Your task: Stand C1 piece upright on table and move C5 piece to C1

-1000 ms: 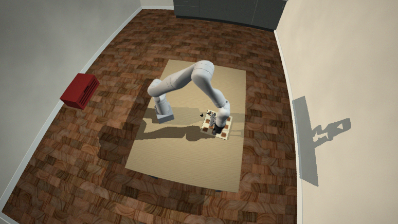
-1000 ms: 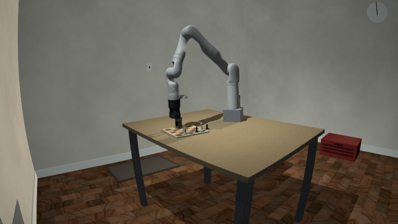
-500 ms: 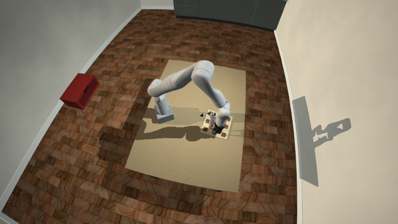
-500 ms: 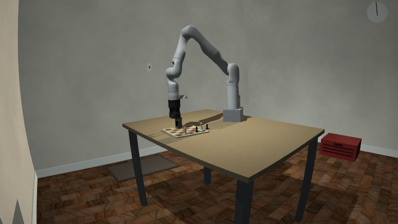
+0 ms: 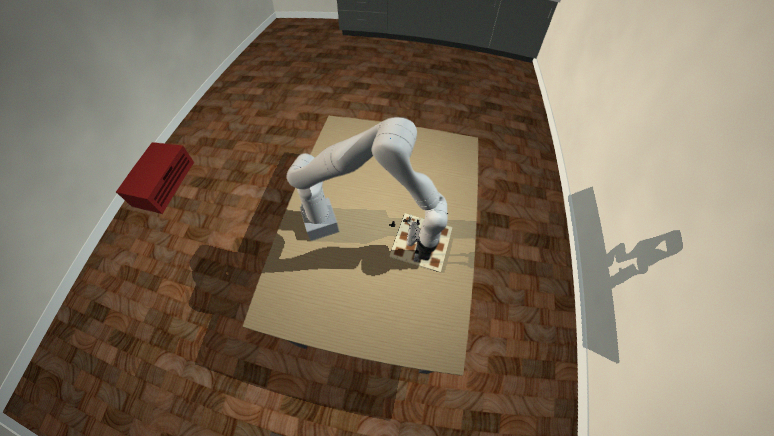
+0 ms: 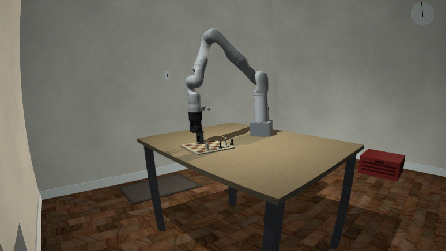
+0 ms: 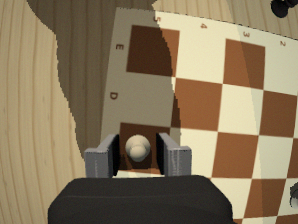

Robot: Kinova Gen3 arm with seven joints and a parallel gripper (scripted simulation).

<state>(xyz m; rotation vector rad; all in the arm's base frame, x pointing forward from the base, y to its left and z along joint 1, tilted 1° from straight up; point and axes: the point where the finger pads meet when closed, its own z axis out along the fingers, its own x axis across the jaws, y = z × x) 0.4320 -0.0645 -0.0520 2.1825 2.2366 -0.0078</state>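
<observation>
Right now the chessboard is 1 cm ahead of my hand, 8 cm to the left of it and 3 cm below it. Round my hand: white pawn (1 cm below).
</observation>
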